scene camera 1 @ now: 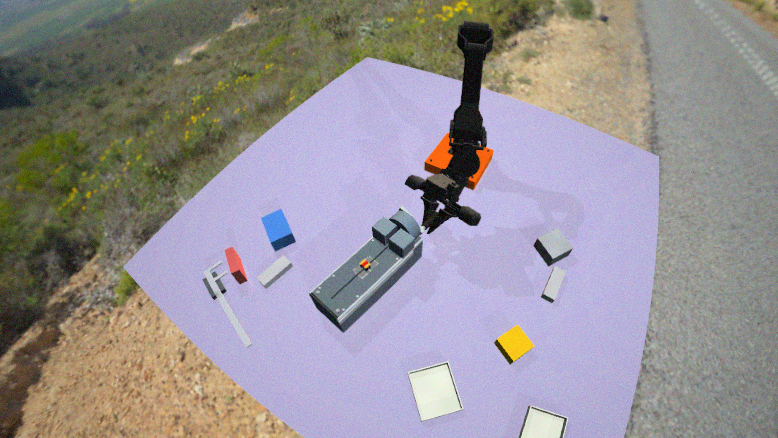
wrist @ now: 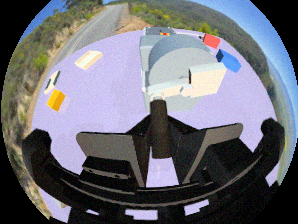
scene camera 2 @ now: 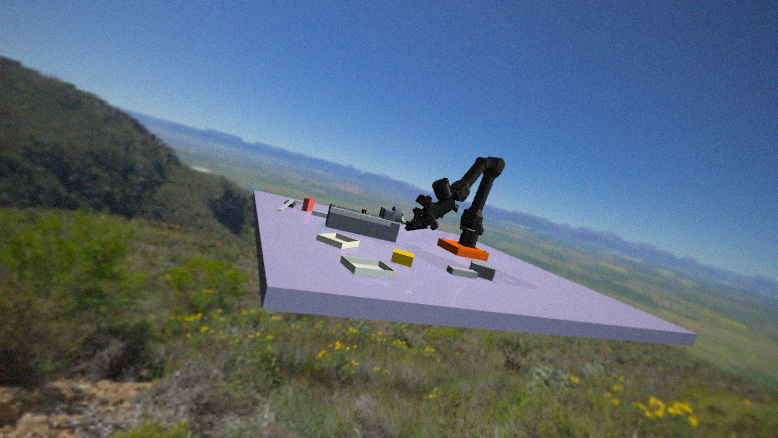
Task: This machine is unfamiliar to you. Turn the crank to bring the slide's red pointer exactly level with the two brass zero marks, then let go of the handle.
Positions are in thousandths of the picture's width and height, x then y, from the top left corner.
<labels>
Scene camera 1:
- my gripper: 547, 531
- yellow block: 660, 787
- blue block: 355, 517
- caliper-like tool: 277, 656
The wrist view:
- my gripper: 529, 525
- dark crank handle: 535, 542
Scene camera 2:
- my gripper: 521, 524
</labels>
